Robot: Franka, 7 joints.
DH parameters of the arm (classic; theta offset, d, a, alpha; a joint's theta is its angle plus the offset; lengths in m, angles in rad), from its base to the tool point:
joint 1: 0 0.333 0 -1.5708
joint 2: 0 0 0 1.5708
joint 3: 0 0.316 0.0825 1.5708
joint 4: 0 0 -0.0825 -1.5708
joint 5: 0 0.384 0 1.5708
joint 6: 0 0 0.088 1.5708
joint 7: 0 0.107 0 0
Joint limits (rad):
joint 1: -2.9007..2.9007
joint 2: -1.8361..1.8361
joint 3: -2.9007..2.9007
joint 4: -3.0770..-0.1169
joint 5: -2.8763..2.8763
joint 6: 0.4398..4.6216
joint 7: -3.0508..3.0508
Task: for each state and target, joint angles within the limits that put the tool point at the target. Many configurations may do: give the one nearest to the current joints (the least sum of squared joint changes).
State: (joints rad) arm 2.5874 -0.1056 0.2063 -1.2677 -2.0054 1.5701 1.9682
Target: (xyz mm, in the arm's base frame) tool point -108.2 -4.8 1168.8
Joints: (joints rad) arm 2.6331 -0.2892 0.3358 -0.7233 -2.1810 1.9580 1.9682
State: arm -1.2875 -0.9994 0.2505 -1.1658 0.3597 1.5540 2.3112
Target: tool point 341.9 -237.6 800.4
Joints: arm -1.2981 -0.4251 0.4302 -1.5770 0.3627 1.5446 2.3112
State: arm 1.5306 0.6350 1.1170 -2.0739 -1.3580 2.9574 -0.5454
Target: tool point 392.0 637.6 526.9
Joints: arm 0.6009 0.5706 0.4924 -1.3309 -1.2591 2.8063 -0.5454
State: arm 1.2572 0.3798 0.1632 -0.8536 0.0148 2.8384 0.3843
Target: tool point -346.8 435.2 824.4
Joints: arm 1.6414 -0.1109 0.5533 -1.5479 -0.0031 2.6514 0.3843
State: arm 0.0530 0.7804 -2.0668 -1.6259 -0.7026 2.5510 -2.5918
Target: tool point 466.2 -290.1 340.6
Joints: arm 0.8740 0.7927 -1.4862 -2.2372 -0.7093 2.4786 -2.5918
